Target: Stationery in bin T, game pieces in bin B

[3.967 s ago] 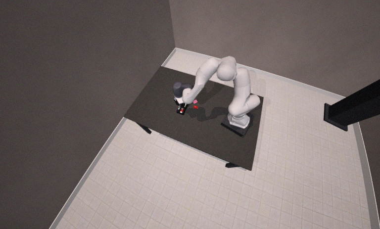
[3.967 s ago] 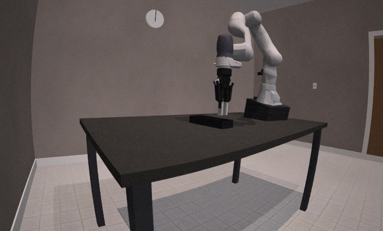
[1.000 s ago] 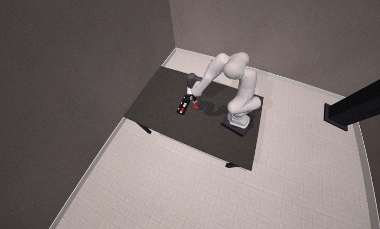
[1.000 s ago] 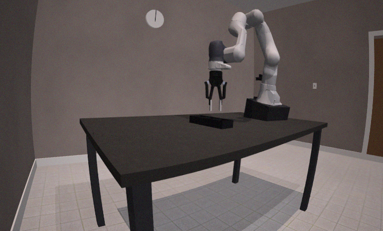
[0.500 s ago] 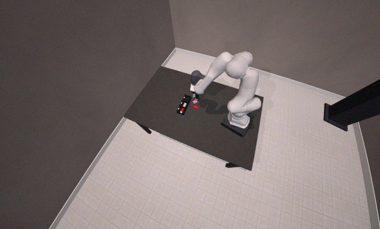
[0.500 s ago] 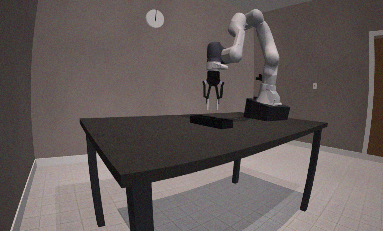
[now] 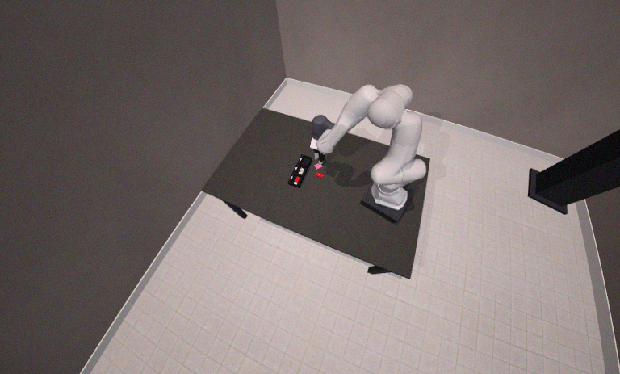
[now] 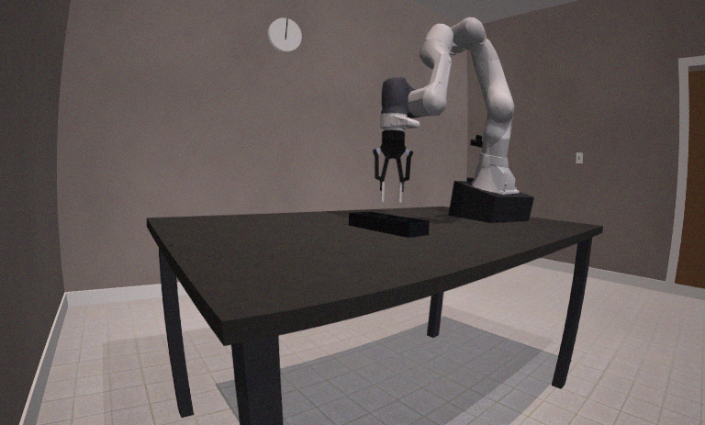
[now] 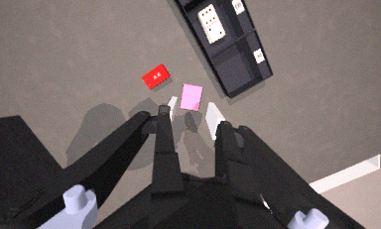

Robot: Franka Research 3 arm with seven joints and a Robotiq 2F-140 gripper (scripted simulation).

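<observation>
My hand is 100 mm above the pink block. Round my hand: red-and-white eraser: 200 mm to the left, 90 mm below, 60 mm ahead; black bin row: 110 mm to the left, 90 mm ahead, 80 mm below.
</observation>
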